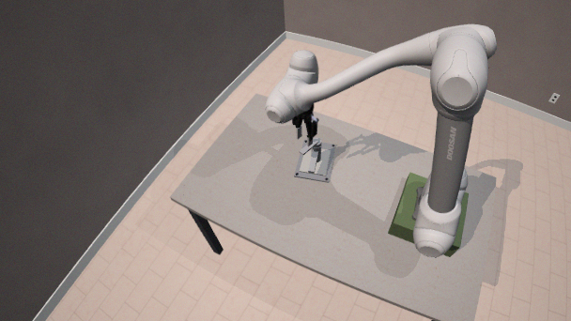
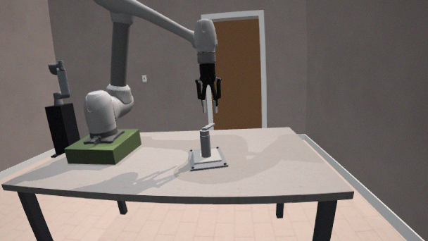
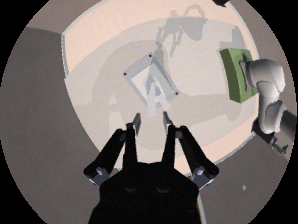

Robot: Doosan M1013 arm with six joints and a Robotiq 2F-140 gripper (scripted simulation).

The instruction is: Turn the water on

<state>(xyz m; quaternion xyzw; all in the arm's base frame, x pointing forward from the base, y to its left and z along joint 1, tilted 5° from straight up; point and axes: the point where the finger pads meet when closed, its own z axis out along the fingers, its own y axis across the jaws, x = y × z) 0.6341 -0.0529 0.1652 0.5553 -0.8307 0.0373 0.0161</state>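
The lever is 10 mm behind my hand, 30 mm to the right of it and 100 mm below it. Also, from my hand: tap: 30 mm behind, 50 mm to the right, 150 mm below.
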